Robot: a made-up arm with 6 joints. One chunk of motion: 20 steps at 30 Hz.
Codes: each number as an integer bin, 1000 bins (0 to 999) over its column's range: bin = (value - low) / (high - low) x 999, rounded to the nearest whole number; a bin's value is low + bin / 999 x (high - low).
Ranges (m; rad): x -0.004..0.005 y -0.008..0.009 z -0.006..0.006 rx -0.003..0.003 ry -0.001..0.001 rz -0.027..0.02
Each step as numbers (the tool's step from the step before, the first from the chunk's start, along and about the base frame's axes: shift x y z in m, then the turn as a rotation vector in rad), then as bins.
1 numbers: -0.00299 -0.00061 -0.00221 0.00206 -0.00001 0.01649
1 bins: 112 434 316 842 495 924
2 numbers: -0.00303 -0.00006 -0.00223 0.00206 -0.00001 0.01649
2 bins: 108 467 314 842 495 924
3 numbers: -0.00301 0.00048 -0.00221 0.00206 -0.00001 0.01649
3 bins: 110 498 316 842 495 924
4 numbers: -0.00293 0.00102 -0.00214 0.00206 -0.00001 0.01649
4 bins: 119 530 321 842 495 924
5 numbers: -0.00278 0.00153 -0.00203 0.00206 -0.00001 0.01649
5 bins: 135 560 331 842 495 924
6 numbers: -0.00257 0.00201 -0.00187 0.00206 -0.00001 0.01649
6 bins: 159 588 344 842 495 924
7 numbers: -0.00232 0.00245 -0.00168 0.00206 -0.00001 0.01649
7 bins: 186 614 360 842 495 924
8 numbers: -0.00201 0.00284 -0.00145 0.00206 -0.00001 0.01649
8 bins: 221 637 379 842 495 924
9 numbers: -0.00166 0.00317 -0.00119 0.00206 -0.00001 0.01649
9 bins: 260 656 400 842 495 924
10 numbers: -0.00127 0.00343 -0.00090 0.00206 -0.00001 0.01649
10 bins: 303 672 425 842 495 924
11 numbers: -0.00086 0.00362 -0.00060 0.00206 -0.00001 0.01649
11 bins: 349 683 450 842 495 924
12 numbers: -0.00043 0.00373 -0.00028 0.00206 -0.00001 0.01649
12 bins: 396 689 476 842 495 924
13 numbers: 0.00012 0.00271 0.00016 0.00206 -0.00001 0.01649
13 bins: 457 629 513 842 495 924
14 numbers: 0.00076 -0.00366 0.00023 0.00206 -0.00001 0.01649
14 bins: 528 255 519 842 495 924
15 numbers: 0.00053 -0.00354 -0.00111 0.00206 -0.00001 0.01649
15 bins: 503 262 407 842 495 924
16 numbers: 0.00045 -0.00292 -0.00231 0.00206 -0.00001 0.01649
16 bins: 494 299 307 842 495 924
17 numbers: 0.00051 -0.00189 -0.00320 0.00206 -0.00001 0.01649
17 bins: 501 359 233 842 495 924
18 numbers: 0.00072 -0.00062 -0.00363 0.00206 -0.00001 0.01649
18 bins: 524 434 197 842 495 924
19 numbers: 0.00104 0.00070 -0.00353 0.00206 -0.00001 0.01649
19 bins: 559 511 206 842 495 924
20 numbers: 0.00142 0.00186 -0.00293 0.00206 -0.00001 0.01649
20 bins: 602 579 256 842 495 924
